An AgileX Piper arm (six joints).
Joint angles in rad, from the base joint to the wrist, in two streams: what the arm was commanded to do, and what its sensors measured. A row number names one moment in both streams.
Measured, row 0:
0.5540, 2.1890, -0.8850, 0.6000, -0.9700, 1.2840
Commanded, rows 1 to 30:
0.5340, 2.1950, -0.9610, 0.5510, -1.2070, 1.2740
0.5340, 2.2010, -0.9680, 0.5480, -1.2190, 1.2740
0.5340, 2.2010, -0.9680, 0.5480, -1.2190, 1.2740
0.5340, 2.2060, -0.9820, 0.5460, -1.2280, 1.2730
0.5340, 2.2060, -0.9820, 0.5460, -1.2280, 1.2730
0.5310, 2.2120, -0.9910, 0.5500, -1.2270, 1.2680
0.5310, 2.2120, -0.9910, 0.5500, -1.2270, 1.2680
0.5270, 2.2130, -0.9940, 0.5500, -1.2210, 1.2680
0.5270, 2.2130, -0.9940, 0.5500, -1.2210, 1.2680
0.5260, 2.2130, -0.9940, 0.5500, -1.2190, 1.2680
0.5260, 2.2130, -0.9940, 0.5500, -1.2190, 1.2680
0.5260, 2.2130, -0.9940, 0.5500, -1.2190, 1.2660
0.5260, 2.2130, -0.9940, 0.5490, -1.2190, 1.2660
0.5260, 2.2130, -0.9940, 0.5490, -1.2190, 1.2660
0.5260, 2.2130, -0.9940, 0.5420, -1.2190, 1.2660
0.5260, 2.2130, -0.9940, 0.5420, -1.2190, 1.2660
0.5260, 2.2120, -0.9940, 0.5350, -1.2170, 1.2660
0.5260, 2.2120, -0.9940, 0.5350, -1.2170, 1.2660
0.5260, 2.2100, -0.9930, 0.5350, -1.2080, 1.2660
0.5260, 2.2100, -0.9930, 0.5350, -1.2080, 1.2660
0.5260, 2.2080, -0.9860, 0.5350, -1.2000, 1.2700
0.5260, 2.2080, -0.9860, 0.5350, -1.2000, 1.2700
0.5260, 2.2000, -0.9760, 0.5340, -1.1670, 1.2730
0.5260, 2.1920, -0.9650, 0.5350, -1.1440, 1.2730
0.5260, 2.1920, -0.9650, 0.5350, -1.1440, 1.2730
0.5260, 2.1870, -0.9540, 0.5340, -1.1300, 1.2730
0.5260, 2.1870, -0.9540, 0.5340, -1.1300, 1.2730
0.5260, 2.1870, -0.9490, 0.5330, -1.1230, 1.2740
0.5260, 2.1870, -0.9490, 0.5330, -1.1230, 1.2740
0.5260, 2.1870, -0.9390, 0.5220, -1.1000, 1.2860
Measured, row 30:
0.5580, 2.2130, -0.9060, 0.6010, -0.9870, 1.2850
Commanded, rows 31 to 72:
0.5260, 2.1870, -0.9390, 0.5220, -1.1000, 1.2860
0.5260, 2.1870, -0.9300, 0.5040, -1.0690, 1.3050
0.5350, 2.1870, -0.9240, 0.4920, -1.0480, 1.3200
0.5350, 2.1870, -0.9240, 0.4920, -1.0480, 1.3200
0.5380, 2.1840, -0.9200, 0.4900, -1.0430, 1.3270
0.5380, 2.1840, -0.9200, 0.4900, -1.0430, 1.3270
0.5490, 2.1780, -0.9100, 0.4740, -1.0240, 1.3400
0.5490, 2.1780, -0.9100, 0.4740, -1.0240, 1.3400
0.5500, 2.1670, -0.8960, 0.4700, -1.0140, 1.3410
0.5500, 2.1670, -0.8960, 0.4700, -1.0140, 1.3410
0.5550, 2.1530, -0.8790, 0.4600, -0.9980, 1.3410
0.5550, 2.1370, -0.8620, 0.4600, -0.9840, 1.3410
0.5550, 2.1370, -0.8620, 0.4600, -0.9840, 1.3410
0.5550, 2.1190, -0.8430, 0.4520, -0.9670, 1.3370
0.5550, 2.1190, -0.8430, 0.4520, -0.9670, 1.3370
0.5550, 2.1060, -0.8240, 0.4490, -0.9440, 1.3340
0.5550, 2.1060, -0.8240, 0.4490, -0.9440, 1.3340
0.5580, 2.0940, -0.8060, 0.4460, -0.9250, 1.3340
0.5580, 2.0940, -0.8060, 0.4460, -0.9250, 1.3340
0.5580, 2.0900, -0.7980, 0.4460, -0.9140, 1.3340
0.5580, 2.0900, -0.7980, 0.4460, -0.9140, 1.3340
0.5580, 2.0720, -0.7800, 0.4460, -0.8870, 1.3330
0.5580, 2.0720, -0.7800, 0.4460, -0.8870, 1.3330
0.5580, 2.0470, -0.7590, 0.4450, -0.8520, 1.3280
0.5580, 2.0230, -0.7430, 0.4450, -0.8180, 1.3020
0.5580, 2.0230, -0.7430, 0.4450, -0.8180, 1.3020
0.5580, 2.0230, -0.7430, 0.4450, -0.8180, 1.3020
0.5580, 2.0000, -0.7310, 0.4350, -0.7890, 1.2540
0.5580, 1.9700, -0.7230, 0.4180, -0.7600, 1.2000
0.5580, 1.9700, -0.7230, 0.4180, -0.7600, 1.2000
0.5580, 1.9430, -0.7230, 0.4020, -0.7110, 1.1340
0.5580, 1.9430, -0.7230, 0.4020, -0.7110, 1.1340
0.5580, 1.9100, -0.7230, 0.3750, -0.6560, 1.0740
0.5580, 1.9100, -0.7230, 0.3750, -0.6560, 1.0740
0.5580, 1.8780, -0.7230, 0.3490, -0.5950, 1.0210
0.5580, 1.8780, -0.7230, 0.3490, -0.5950, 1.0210
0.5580, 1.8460, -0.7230, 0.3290, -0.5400, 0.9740
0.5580, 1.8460, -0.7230, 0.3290, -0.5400, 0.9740
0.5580, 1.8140, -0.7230, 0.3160, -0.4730, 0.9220
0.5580, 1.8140, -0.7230, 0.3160, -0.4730, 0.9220
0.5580, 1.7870, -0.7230, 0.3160, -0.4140, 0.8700
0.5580, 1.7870, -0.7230, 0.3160, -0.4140, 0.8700
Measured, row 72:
0.5560, 1.8300, -0.7220, 0.3370, -0.5030, 0.9610
